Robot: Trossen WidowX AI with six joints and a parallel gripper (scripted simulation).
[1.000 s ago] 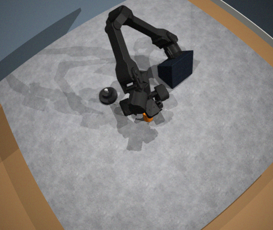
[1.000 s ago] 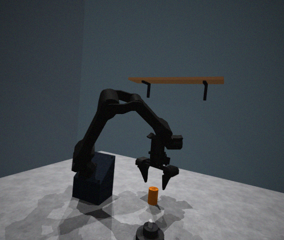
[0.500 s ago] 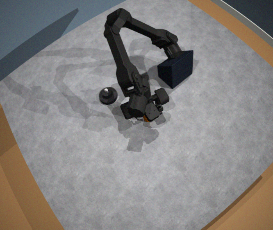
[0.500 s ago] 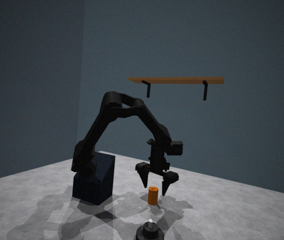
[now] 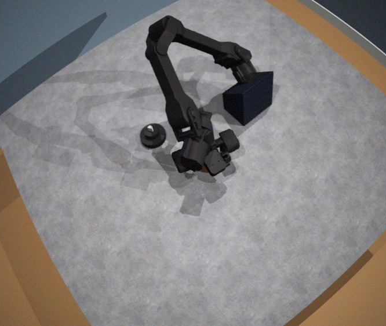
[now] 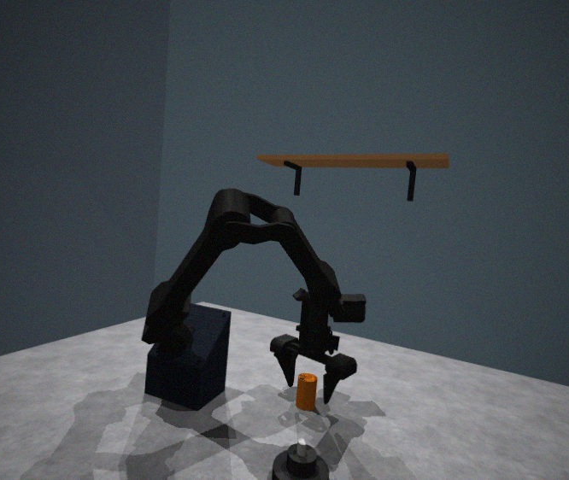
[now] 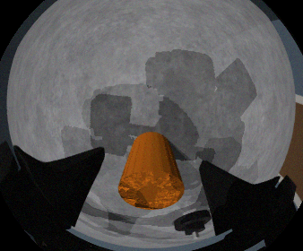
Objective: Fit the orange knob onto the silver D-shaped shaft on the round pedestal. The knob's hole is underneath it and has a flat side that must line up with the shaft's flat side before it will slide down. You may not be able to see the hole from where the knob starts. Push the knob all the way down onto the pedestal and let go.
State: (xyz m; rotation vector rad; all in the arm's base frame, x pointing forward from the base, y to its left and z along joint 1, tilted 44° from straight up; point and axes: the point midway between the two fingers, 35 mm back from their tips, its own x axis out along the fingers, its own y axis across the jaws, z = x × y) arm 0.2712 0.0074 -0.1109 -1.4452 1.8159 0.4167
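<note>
Right now the orange knob is 2 cm above my gripper tip. Round my gripper tip: round pedestal (21 cm to the right, 4 cm ahead, 1 cm above).
</note>
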